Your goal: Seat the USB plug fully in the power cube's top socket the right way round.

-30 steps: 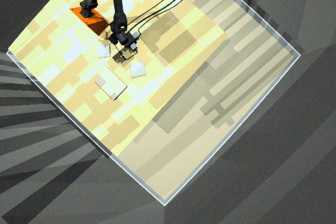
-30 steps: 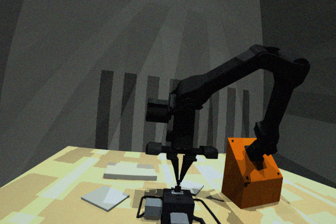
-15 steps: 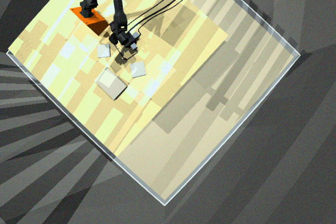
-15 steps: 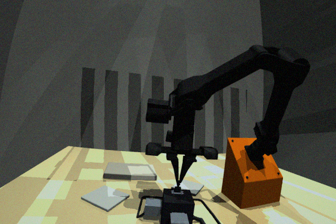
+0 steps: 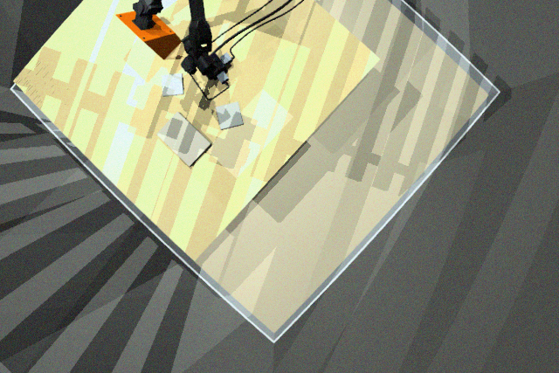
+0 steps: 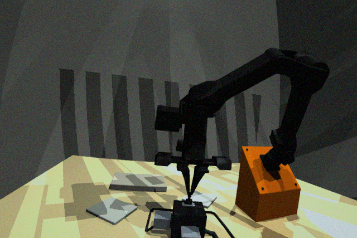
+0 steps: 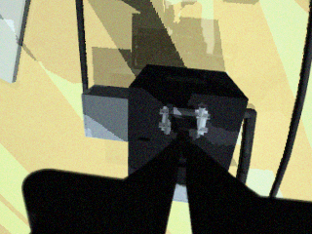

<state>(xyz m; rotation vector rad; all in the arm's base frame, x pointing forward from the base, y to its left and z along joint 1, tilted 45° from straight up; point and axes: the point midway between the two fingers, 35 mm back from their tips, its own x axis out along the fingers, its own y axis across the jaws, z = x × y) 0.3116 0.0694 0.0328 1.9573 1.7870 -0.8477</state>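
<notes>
The dark USB plug is 20 mm below my gripper tip. Round my gripper tip: plate: 200 mm ahead, 100 mm to the right, 100 mm below.
</notes>
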